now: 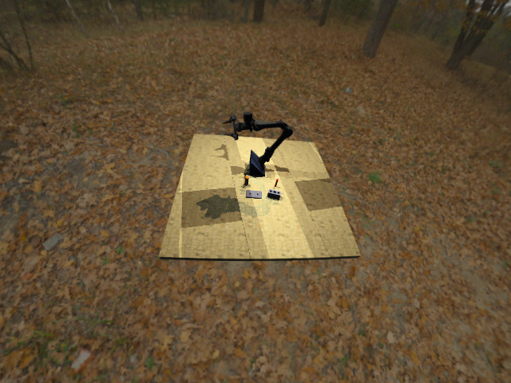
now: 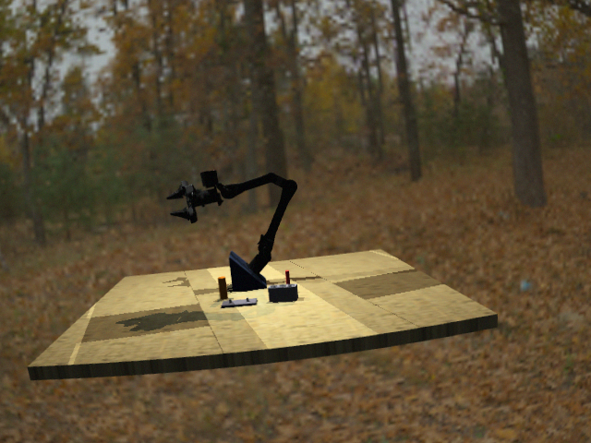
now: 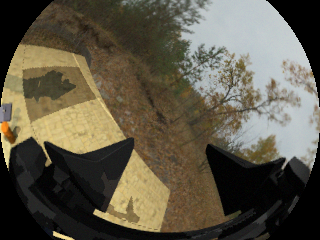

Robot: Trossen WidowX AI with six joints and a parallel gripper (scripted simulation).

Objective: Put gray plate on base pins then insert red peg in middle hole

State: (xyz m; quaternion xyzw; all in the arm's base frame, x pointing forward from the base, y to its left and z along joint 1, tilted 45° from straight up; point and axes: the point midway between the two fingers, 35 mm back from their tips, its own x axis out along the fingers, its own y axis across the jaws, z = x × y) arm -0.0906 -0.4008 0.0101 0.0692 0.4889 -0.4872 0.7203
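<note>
Now: gripper tip 40 cm short of the gray plate, 36 cm to the right of it and 31 cm above it. From my gripper tip the other things lie so: red peg 40 cm to the left, 31 cm below, 30 cm ahead; orange cylinder 31 cm below, 26 cm ahead, 16 cm to the left.
</note>
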